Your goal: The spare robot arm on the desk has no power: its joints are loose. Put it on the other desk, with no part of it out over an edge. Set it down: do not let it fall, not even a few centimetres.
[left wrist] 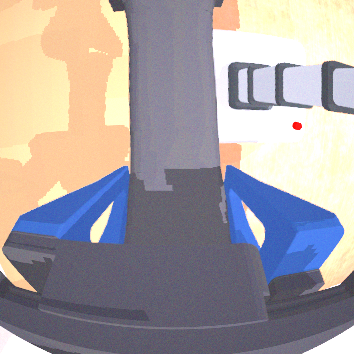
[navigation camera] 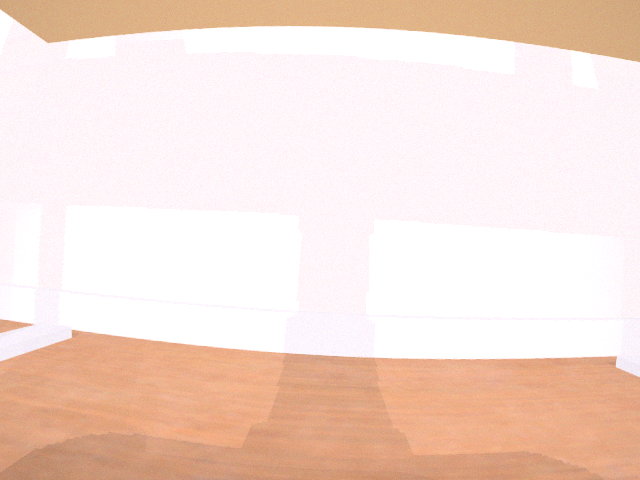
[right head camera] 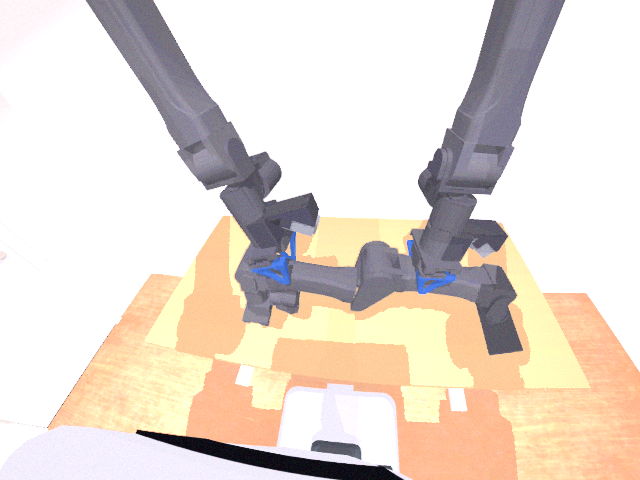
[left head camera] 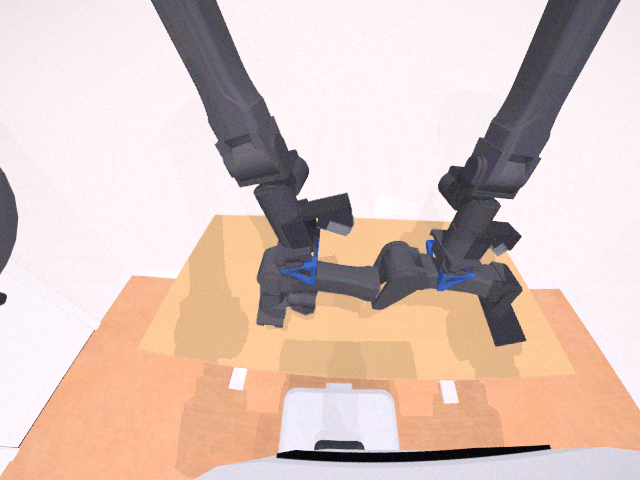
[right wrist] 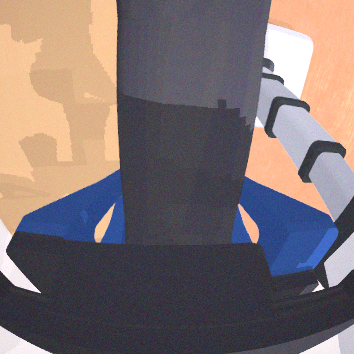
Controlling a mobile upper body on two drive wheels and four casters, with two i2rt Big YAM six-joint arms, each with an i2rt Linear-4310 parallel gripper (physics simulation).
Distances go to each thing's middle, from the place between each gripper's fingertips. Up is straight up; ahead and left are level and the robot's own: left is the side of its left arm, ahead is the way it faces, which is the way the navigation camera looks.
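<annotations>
The gripper end (left head camera: 274, 315) is 14 cm below my right hand, and it is also 33 cm to the left of that hand.
My left hand, for its part, is 7 cm to the right of the gripper end and 17 cm above it. Going by its middle, the gripper end is nearer to my left hand than to my right hand.
</annotations>
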